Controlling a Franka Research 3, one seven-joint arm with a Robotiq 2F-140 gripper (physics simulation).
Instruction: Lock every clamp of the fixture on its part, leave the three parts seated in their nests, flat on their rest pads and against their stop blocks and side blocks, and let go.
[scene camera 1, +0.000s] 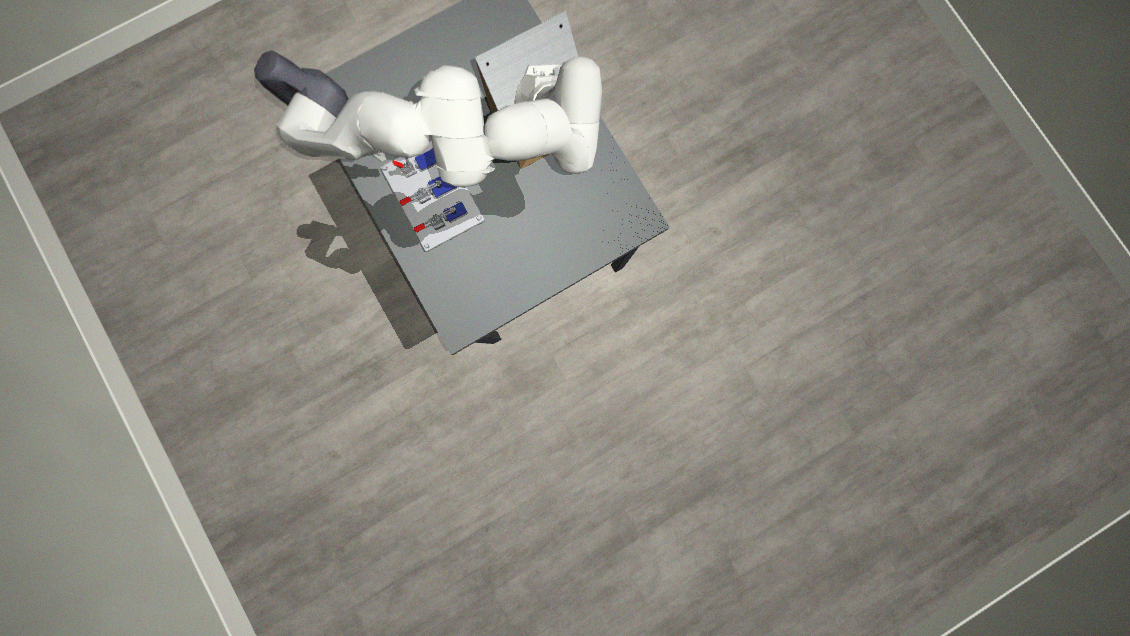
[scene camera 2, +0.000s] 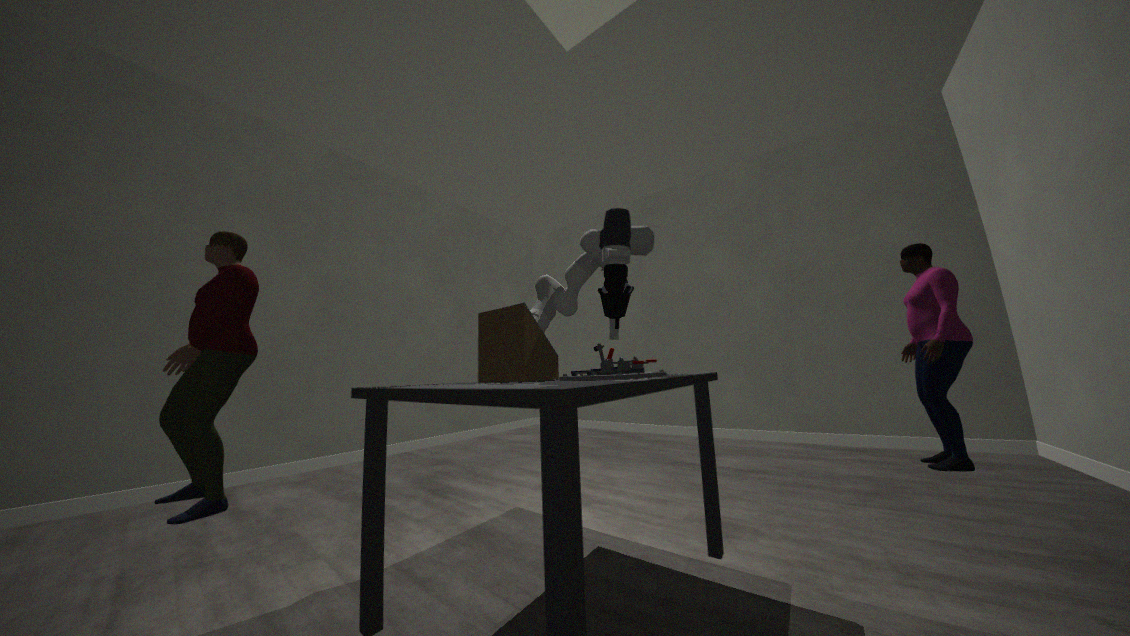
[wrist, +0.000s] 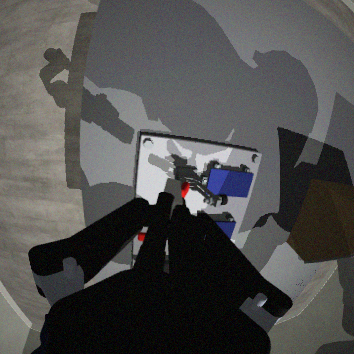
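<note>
The fixture plate (scene camera 1: 446, 236) (wrist: 150, 185) lies on the table and bears three blue parts. The far blue part (scene camera 1: 425, 159) (wrist: 230, 182) lies flat in its nest; its clamp arm (scene camera 2: 598, 348) is raised and its red handle (scene camera 1: 397, 164) (scene camera 2: 611, 353) (wrist: 185, 190) stands up. The middle blue part (scene camera 1: 442, 189) (wrist: 226, 229) and the near blue part (scene camera 1: 456, 210) have clamp arms over them, with red handles (scene camera 1: 404, 201) (scene camera 1: 419, 228) low and outward. My gripper (scene camera 2: 614, 331) (wrist: 170, 189) is shut and empty, above the raised handle. Contact with blocks and pads is too small to tell.
A brown wedge-shaped box (scene camera 2: 513, 343) (wrist: 322, 220) stands beside the fixture on the table (scene camera 1: 545, 229). A metal board (scene camera 1: 513, 67) is near the arm's base. Two people (scene camera 2: 225, 316) (scene camera 2: 941, 316) stand away from the table.
</note>
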